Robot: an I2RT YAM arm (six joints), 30 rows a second.
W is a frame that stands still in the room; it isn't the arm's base.
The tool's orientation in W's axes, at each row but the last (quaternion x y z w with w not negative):
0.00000, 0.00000, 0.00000, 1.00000
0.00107, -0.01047, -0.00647, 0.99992
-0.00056, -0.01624, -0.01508, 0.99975
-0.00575, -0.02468, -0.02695, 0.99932
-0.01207, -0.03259, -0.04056, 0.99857
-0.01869, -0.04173, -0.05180, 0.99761
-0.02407, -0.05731, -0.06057, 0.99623
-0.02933, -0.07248, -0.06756, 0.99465
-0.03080, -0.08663, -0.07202, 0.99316
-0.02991, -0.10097, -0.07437, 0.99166
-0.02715, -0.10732, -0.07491, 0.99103
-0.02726, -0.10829, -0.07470, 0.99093
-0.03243, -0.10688, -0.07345, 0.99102
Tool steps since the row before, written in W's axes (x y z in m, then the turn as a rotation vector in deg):
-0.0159, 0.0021, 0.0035, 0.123, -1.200, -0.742
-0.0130, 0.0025, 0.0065, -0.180, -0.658, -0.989
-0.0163, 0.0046, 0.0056, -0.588, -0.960, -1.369
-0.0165, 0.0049, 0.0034, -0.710, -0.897, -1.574
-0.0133, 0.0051, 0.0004, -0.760, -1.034, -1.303
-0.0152, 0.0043, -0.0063, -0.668, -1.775, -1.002
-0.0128, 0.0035, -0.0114, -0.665, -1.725, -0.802
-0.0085, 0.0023, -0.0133, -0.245, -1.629, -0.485
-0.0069, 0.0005, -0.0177, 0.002, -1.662, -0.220
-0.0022, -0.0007, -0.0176, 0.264, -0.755, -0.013
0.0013, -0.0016, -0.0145, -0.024, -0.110, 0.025
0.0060, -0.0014, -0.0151, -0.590, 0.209, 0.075
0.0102, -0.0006, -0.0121, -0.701, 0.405, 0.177
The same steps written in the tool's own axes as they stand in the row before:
-0.0159, 0.0021, 0.0035, 0.123, -1.200, -0.742
-0.0129, 0.0023, 0.0068, -0.192, -0.663, -0.984
-0.0162, 0.0041, 0.0061, -0.603, -0.976, -1.351
-0.0165, 0.0040, 0.0043, -0.738, -0.918, -1.549
-0.0136, 0.0040, 0.0014, -0.759, -1.064, -1.279
-0.0160, 0.0029, -0.0049, -0.567, -1.801, -1.017
-0.0144, 0.0024, -0.0097, -0.546, -1.760, -0.817
-0.0106, 0.0017, -0.0118, -0.100, -1.622, -0.556
-0.0099, 0.0003, -0.0162, 0.192, -1.631, -0.339
-0.0056, -0.0002, -0.0168, 0.360, -0.704, -0.121
-0.0017, -0.0008, -0.0145, -0.002, -0.113, 0.022
0.0027, 0.0001, -0.0161, -0.583, 0.113, 0.212
0.0073, 0.0016, -0.0140, -0.695, 0.284, 0.350

